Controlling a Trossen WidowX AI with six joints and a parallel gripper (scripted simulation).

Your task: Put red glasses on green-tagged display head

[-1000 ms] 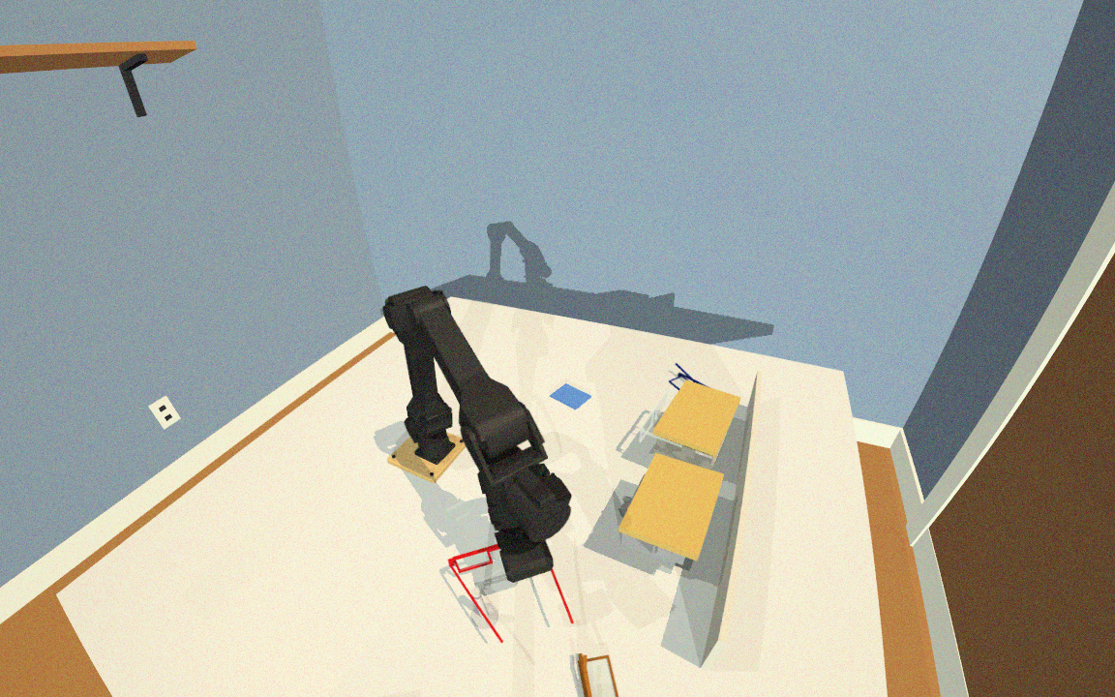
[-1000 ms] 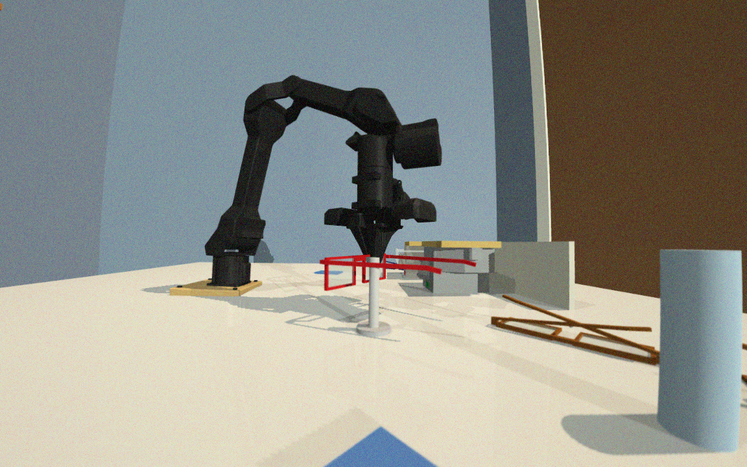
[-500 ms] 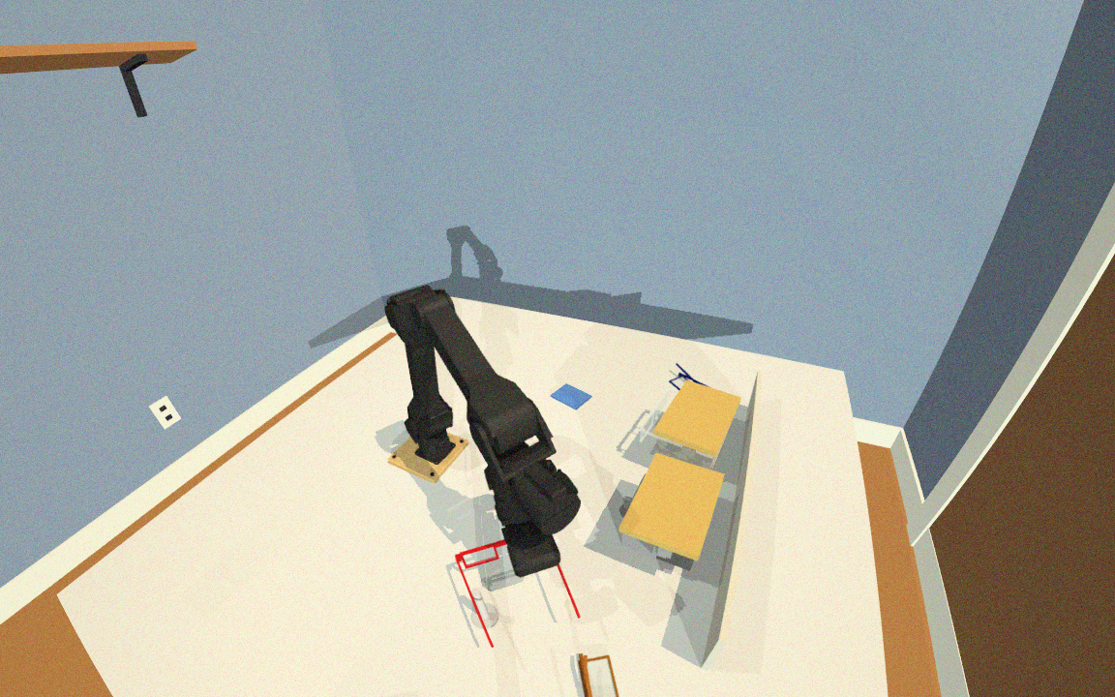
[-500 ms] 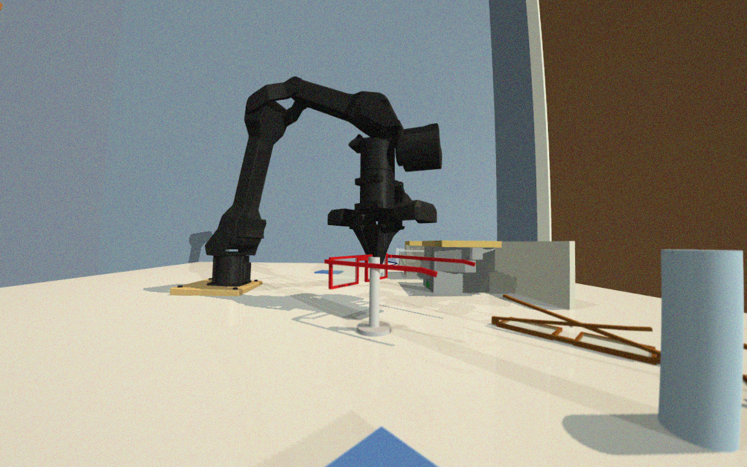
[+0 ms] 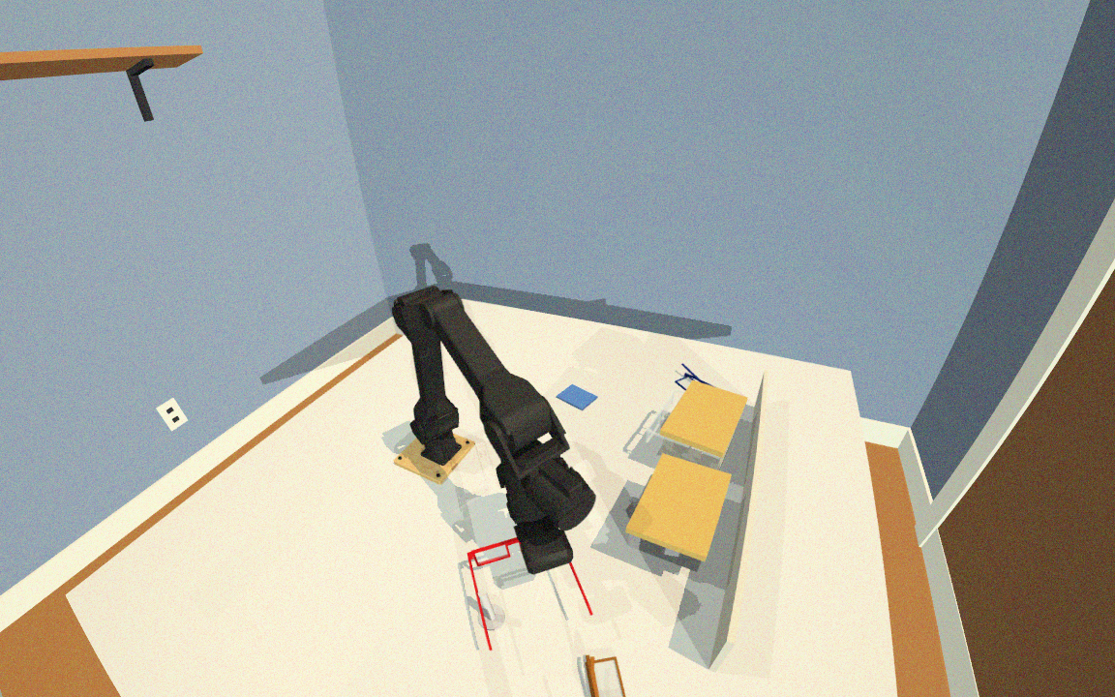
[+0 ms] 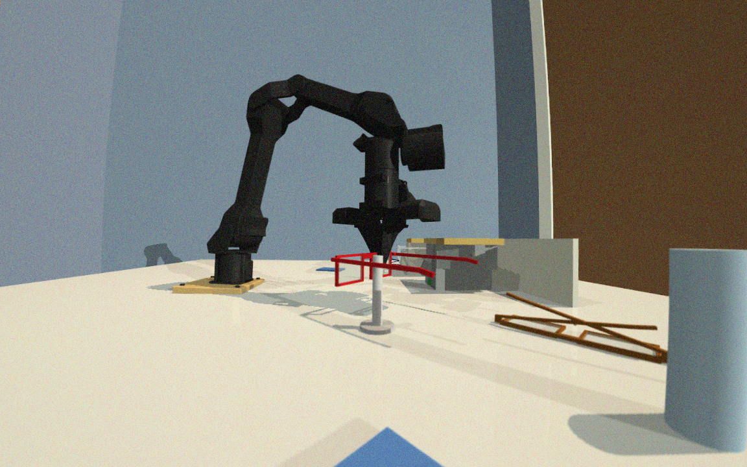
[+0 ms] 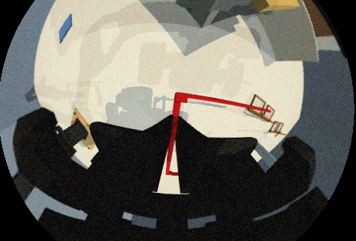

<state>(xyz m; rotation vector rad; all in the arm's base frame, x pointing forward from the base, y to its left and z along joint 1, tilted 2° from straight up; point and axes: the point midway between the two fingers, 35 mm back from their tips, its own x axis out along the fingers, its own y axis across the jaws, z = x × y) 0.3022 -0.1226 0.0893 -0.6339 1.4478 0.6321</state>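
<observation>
My gripper tip is 120 mm to the left of the white stand post, 40 mm above it and 10 mm past it. Also, from my gripper tip: pale blue cylinder: 290 mm to the right, 150 mm ahead, 10 mm below; then thin grey wall: 290 mm ahead, 240 mm to the left; then display head: 160 mm ahead, 130 mm to the left.
</observation>
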